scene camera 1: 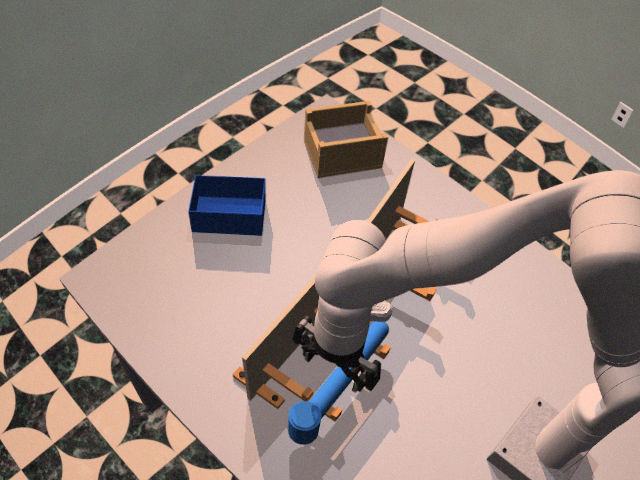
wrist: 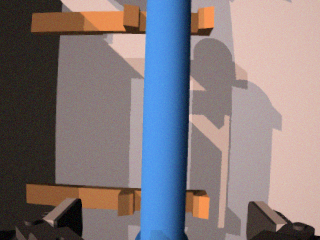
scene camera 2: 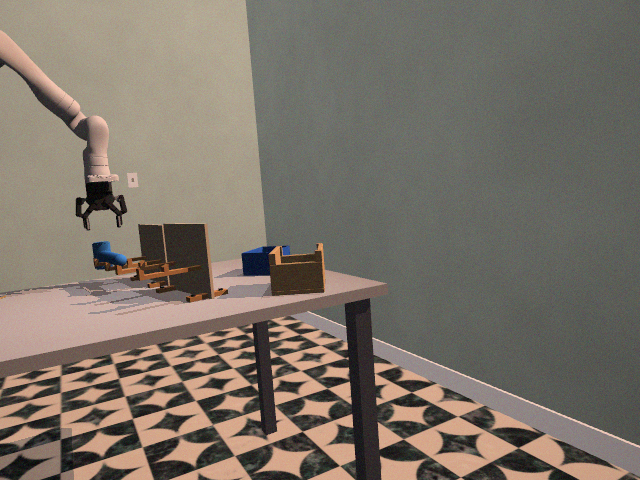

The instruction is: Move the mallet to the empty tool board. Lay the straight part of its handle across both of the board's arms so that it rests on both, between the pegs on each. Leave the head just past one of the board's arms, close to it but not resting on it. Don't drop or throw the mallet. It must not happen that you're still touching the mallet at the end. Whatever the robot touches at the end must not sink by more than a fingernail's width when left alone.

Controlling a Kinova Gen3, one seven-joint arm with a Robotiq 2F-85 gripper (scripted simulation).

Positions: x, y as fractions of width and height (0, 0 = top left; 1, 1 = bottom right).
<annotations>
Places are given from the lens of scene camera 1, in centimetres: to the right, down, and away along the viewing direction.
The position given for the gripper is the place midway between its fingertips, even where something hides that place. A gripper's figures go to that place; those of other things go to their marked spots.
gripper (scene camera 1: 0.52, 0.78): 2, 21, 98
blue mallet (scene camera 1: 0.48, 0.87): -2, 29, 97
wooden crate (scene camera 1: 0.56, 0.31): 10, -21, 143
tool board (scene camera 1: 0.41, 0.76): -10, 21, 106
tool board (scene camera 1: 0.60, 0.45): 14, -5, 126
The marked spots on the blue mallet and the wooden crate are 69 cm apart.
</annotations>
